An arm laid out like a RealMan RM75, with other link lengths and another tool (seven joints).
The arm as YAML. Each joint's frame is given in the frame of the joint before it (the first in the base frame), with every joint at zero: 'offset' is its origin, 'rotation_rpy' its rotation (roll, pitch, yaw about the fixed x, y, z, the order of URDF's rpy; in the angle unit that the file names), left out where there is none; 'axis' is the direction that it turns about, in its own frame. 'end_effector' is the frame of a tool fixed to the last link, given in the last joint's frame.
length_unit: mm
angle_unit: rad
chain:
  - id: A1
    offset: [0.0, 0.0, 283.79]
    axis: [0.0, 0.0, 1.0]
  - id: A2
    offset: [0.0, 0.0, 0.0]
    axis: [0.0, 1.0, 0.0]
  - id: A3
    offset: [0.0, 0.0, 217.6]
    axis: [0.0, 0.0, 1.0]
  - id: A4
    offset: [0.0, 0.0, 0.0]
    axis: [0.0, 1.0, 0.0]
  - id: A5
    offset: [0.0, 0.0, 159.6]
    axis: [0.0, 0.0, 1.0]
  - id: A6
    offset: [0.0, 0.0, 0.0]
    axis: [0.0, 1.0, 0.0]
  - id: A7
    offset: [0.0, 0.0, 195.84]
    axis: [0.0, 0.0, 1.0]
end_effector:
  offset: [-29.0, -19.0, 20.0]
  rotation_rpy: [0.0, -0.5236, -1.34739]
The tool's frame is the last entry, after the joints.
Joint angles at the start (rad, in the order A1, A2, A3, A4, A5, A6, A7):
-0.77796 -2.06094 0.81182 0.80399 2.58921 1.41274 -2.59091
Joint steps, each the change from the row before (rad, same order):
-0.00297 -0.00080 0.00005 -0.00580 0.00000 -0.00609 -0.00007
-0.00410 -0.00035 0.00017 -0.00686 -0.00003 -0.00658 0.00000
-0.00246 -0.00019 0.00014 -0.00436 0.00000 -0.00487 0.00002
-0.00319 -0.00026 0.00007 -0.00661 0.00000 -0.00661 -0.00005
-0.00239 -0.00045 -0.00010 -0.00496 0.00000 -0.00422 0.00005
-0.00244 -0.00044 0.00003 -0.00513 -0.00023 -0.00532 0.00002
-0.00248 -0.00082 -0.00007 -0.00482 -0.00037 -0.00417 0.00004
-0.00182 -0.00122 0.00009 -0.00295 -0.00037 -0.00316 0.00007
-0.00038 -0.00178 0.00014 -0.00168 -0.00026 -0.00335 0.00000
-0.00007 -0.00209 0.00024 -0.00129 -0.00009 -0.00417 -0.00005
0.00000 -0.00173 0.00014 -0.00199 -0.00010 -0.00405 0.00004
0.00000 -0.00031 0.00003 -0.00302 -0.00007 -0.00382 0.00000
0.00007 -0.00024 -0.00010 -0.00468 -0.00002 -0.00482 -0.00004
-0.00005 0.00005 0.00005 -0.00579 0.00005 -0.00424 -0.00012
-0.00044 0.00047 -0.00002 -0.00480 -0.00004 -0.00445 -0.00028
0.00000 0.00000 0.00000 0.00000 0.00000 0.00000 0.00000
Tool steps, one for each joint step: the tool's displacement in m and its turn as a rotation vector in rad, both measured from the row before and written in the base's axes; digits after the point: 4 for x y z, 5 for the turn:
0.0004 0.0006 -0.0010 0.00103 -0.00048 -0.00010
0.0006 0.0009 -0.0010 0.00096 -0.00022 -0.00075
0.0003 0.0007 -0.0006 0.00126 0.00011 -0.00046
0.0003 0.0007 -0.0009 0.00129 -0.00010 0.00010
0.0003 0.0003 -0.0008 0.00015 -0.00050 0.00018
0.0003 0.0005 -0.0008 0.00106 -0.00040 0.00003
0.0005 0.0003 -0.0009 0.00000 -0.00106 -0.00003
0.0005 0.0002 -0.0008 0.00001 -0.00103 -0.00052
0.0003 0.0001 -0.0008 0.00068 -0.00096 0.00014
0.0002 0.0001 -0.0009 0.00143 -0.00066 0.00010
0.0000 0.0000 -0.0008 0.00111 -0.00065 0.00060
-0.0003 0.0001 -0.0004 0.00121 0.00001 0.00138
-0.0005 -0.0001 -0.0006 0.00107 -0.00011 0.00247
-0.0006 -0.0004 -0.0007 -0.00019 -0.00015 0.00315
-0.0005 0.0001 -0.0004 0.00114 0.00026 0.00228
0.0000 0.0000 0.0000 0.00000 0.00000 0.00000

